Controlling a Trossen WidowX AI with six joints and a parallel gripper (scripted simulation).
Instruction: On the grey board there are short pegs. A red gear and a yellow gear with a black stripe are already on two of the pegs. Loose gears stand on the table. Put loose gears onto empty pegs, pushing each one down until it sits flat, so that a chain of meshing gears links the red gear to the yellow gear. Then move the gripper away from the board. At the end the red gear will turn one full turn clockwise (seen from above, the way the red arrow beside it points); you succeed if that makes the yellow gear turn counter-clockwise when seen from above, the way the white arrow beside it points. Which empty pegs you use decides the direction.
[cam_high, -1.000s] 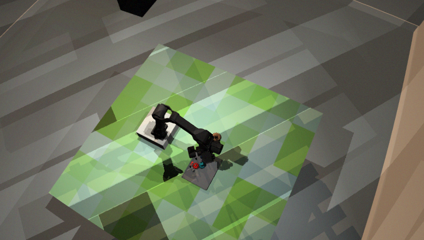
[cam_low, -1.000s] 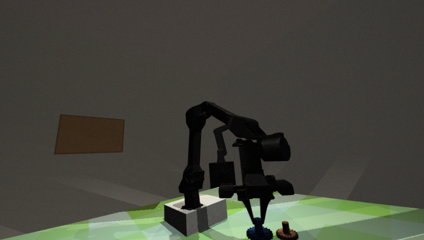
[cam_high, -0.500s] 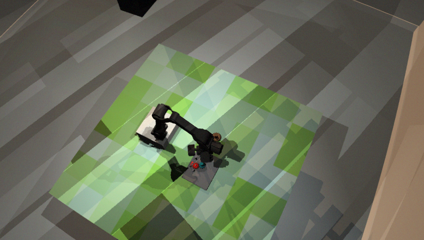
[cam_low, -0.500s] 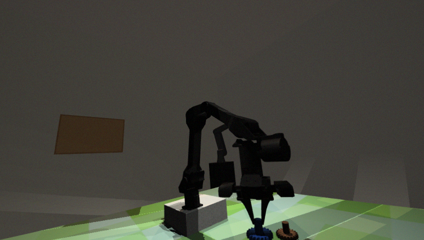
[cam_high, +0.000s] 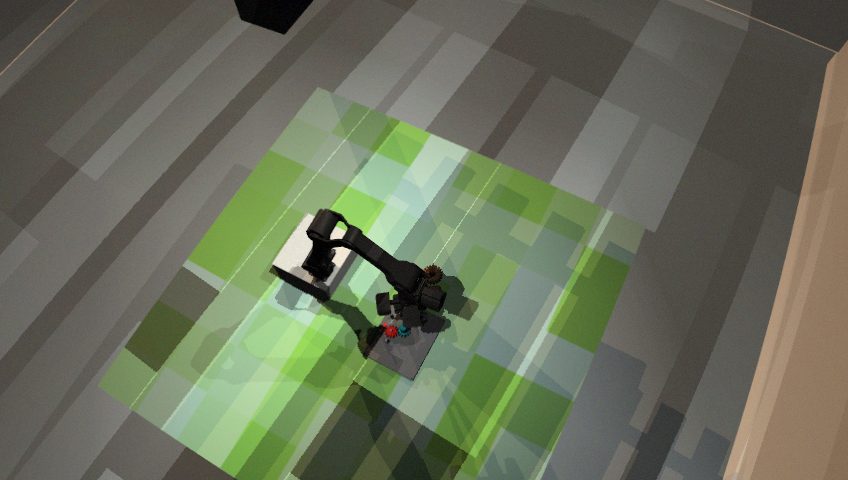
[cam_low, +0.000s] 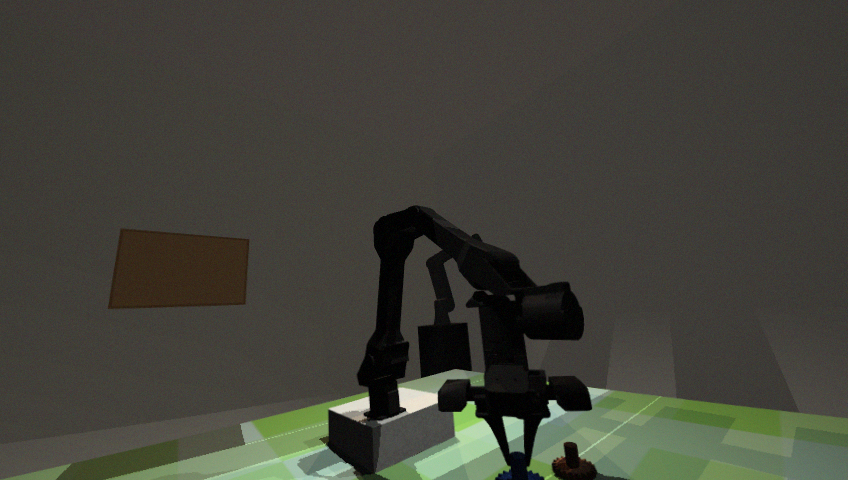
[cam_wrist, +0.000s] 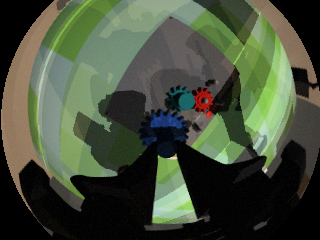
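Right now the teal gear is 5 cm to the right of my gripper tip and 4 cm below it. Also, from my gripper tip: red gear (3 cm behind, 7 cm to the right, 5 cm below); blue gear (1 cm below); curved white arrow (6 cm behind, 5 cm to the left, 6 cm below).
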